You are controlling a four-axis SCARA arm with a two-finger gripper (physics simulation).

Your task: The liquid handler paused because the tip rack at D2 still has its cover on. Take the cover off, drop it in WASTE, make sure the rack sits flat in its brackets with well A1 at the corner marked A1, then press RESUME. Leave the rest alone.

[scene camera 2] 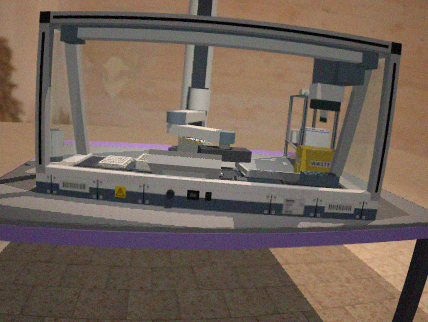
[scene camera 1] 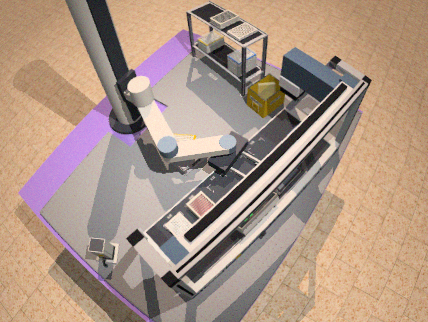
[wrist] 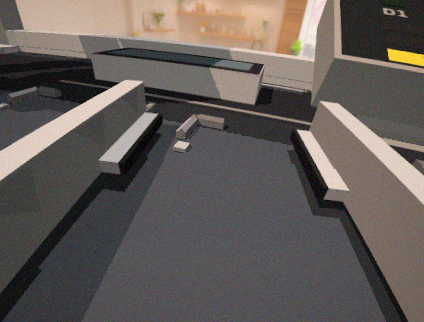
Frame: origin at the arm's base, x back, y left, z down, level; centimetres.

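Seen in the pictures: gripper, fingertip midpoint: (scene camera 2: pixel 234 173) (wrist: pixel 228 110); arm's base, origin of the base link: (scene camera 1: pixel 131 115).
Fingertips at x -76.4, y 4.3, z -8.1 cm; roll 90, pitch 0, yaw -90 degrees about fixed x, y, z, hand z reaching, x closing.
Note:
Offsets run from my fingertips to a thing's top centre. "*": to the spot under its first point.
My gripper (wrist: pixel 228 110) is shut and empty; a gap shows between its two pads, low over a bare dark deck slot. Corner brackets {* dz +1.2, dx -1.2, dy +0.9 cm} (wrist: pixel 210 121) show at that slot. In scene camera 1 the fingers are mostly hidden under the arm. The yellow WASTE bin {dz -6.7, dx +19.9, dy +39.9 cm} (scene camera 1: pixel 264 104) (scene camera 2: pixel 315 157) stands beyond the handler's end, with a pale thing {dz -6.7, dx +19.9, dy +40.2 cm} (scene camera 1: pixel 268 89) in its mouth; I cannot tell whether that is the cover. A console {* dz -4.4, dx -5.6, dy -9.0 cm} (wrist: pixel 382 30) shows "D1" and a yellow bar at the upper right. I cannot identify the D2 rack, its A1 corner or RESUME.
A red rack {dz -1.6, dx +10.3, dy -25.9 cm} (scene camera 1: pixel 201 205) and a white rack {dz +0.1, dx +12.5, dy -38.0 cm} (scene camera 1: pixel 178 225) sit on the handler deck. A long box {* dz +0.1, dx -7.5, dy +4.6 cm} (wrist: pixel 175 72) stands ahead of the fingers. The top beam (scene camera 1: pixel 280 152) spans the deck. A shelf unit {* dz -9.4, dx +32.0, dy +37.8 cm} (scene camera 1: pixel 244 75) stands behind, and a small device {dz -6.2, dx +34.5, dy -66.3 cm} (scene camera 1: pixel 97 246) stands near the bench edge.

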